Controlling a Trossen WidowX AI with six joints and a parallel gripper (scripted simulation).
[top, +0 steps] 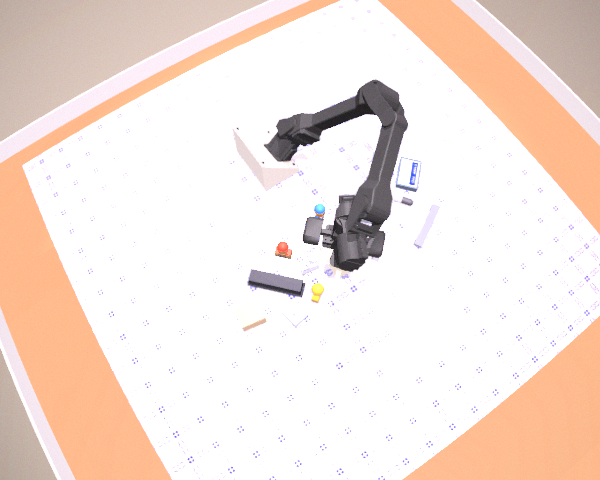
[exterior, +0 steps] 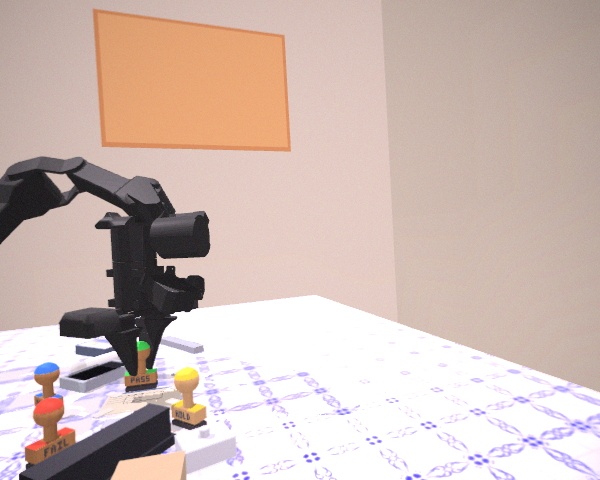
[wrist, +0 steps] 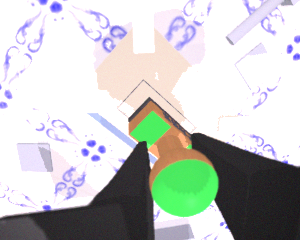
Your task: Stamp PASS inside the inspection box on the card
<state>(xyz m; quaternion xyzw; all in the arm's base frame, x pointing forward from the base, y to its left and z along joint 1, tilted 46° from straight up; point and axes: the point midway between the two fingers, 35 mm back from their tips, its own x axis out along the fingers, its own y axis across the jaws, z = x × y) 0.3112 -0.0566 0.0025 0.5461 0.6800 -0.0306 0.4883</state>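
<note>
The beige card is 40 mm below my gripper tip. The rest, counted from my gripper tip: yellow hold stamp: 110 mm to the right, 50 mm ahead, 20 mm below; then blue-knob stamp: 110 mm behind, 20 mm to the left, 20 mm below; then ink pad tray: 120 mm to the left, 60 mm behind, 30 mm below.
</note>
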